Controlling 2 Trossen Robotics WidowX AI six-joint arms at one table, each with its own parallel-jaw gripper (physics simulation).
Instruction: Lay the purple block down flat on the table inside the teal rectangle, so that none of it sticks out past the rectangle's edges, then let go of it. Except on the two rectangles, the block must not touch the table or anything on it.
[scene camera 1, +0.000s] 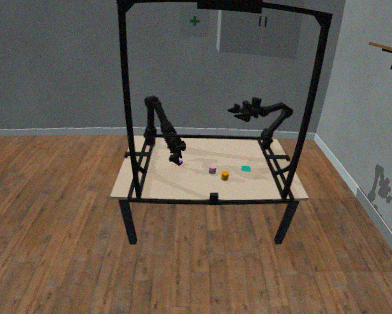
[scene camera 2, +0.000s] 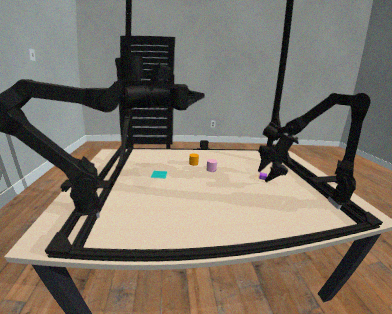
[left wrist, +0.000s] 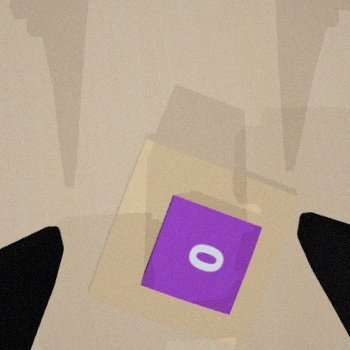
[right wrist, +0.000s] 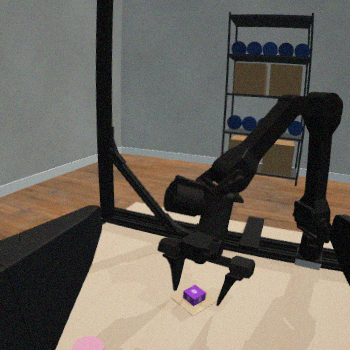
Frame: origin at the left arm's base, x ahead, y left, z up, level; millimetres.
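Seen in the pictures: left gripper, fingertip midpoint: (scene camera 1: 180, 161) (scene camera 2: 262, 176) (left wrist: 181, 232) (right wrist: 195, 297); right gripper, fingertip midpoint: (scene camera 1: 230, 113) (scene camera 2: 196, 94) (right wrist: 219, 222); left arm's base, link origin: (scene camera 1: 150, 143) (scene camera 2: 340, 200) (right wrist: 308, 254); right arm's base, link origin: (scene camera 1: 265, 147) (scene camera 2: 87, 208).
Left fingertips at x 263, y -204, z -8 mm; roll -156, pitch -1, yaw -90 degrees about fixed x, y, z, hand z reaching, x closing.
Note:
Offsets run from my left fingertips to a thing's middle. "spot": to the spot under its first point.
The purple block {dy -6, dx -7, dz -2 mm} (scene camera 1: 180, 161) (scene camera 2: 262, 176) (left wrist: 201, 255) (right wrist: 194, 294), marked with a white 0, lies flat on a pale tan rectangle {spot: dy +25, dx -15, dz -10 mm} (left wrist: 118, 271) (right wrist: 199, 308) on the left part of the table in scene camera 1. My left gripper (scene camera 1: 176, 159) (scene camera 2: 264, 175) (left wrist: 181, 232) (right wrist: 195, 297) is open and points down, with one finger on each side of the block and not touching it. The teal rectangle {spot: dy -9, dx +454, dz -11 mm} (scene camera 1: 246, 168) (scene camera 2: 159, 174) lies bare far across the table. My right gripper (scene camera 1: 232, 113) (scene camera 2: 196, 95) is open and empty, held high above the table.
A pink cylinder {dy -75, dx +220, dz +11 mm} (scene camera 1: 212, 169) (scene camera 2: 211, 165) (right wrist: 87, 344) and an orange cylinder {dy -137, dx +301, dz +11 mm} (scene camera 1: 224, 176) (scene camera 2: 193, 159) stand between the block and the teal rectangle. A black frame (scene camera 1: 124, 78) surrounds the table. A shelf rack (right wrist: 227, 87) stands by the far wall.

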